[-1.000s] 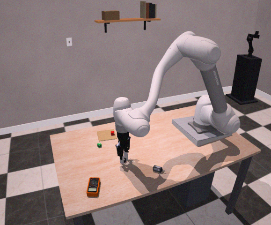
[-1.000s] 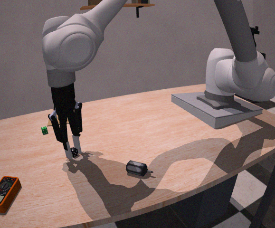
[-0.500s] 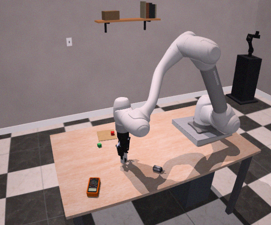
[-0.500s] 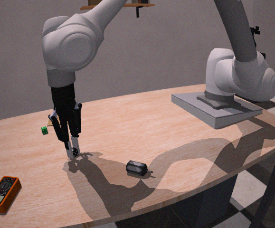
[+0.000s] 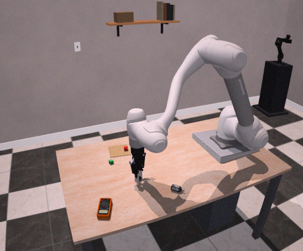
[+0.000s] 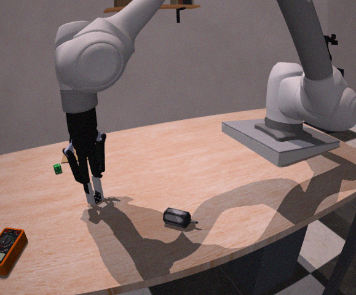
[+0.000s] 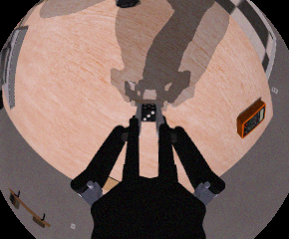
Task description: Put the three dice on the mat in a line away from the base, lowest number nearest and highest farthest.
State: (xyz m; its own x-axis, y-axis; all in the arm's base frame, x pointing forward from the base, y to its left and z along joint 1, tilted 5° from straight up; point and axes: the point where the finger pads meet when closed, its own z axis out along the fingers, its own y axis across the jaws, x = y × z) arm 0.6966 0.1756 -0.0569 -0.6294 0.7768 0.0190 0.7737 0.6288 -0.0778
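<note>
Right now the tan mat is 35 cm to the right of my hand, 5 cm ahead of it and 3 cm below it. Also, from my hand: black die 2 cm below; dark cylindrical part 19 cm behind, 16 cm to the left, 2 cm below; green die 22 cm to the right, 13 cm ahead, 2 cm below.
</note>
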